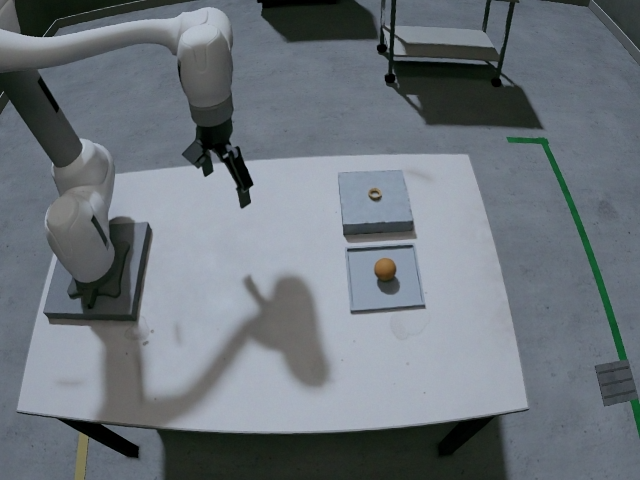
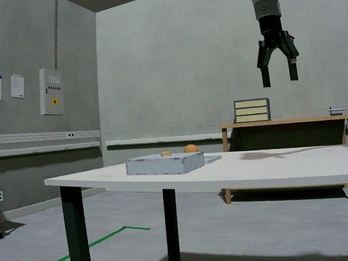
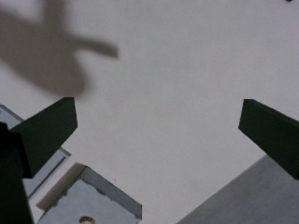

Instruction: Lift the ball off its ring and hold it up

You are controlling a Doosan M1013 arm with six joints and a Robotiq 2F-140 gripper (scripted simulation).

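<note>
My gripper is now 37 cm short of the ball, 22 cm above it and 10 cm to the left of it. Round my hand: grey block: 37 cm ahead, 22 cm below, 13 cm to the left; then plate: 37 cm ahead, 26 cm below, 10 cm to the right.
</note>
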